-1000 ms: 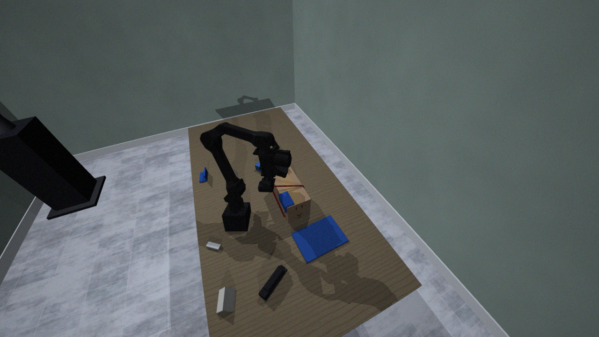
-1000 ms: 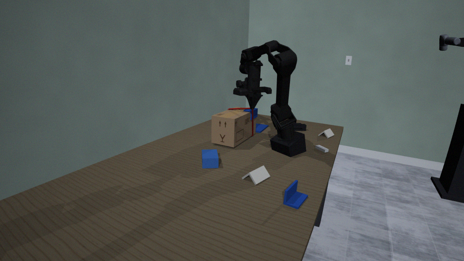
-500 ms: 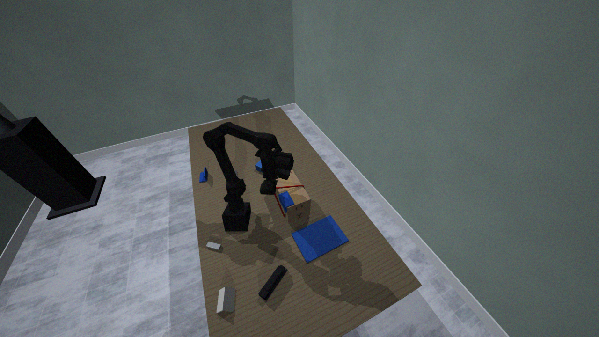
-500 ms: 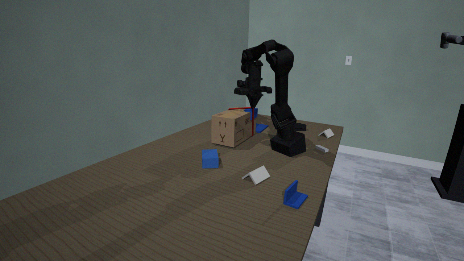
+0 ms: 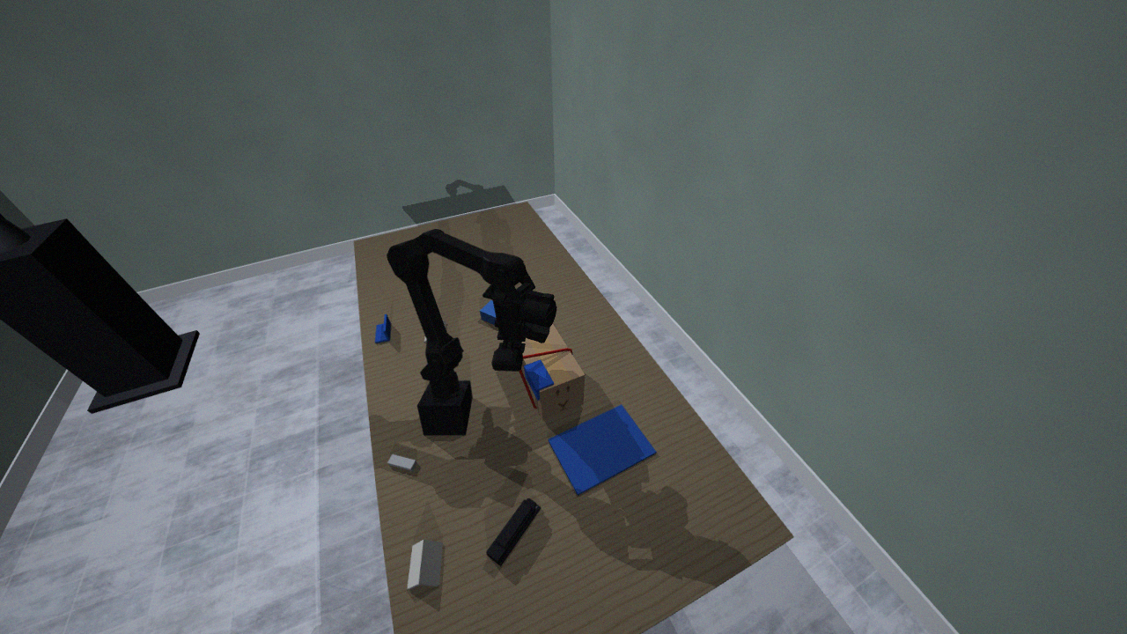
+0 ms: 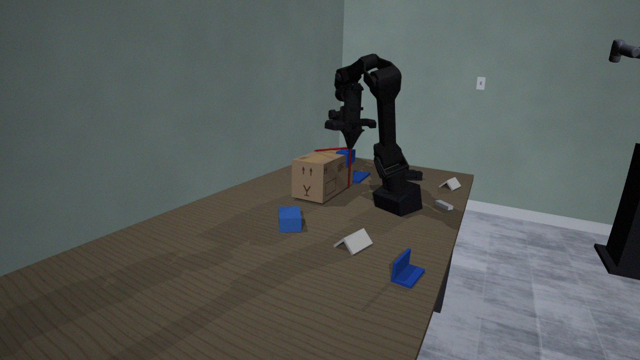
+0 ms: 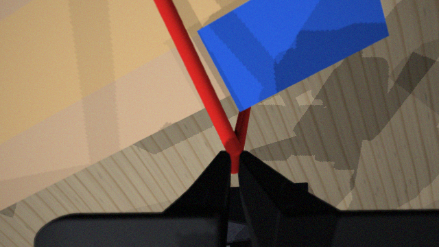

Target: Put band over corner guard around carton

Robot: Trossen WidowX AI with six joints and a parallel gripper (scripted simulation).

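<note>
Now: the cardboard carton 80 mm ahead of my hand, 30 mm to the left of it and 130 mm below it. Also, from my hand: blue block 30 mm ahead, 330 mm to the left, 180 mm below; flat blue mat 130 mm ahead, 220 mm to the right, 200 mm below.
</note>
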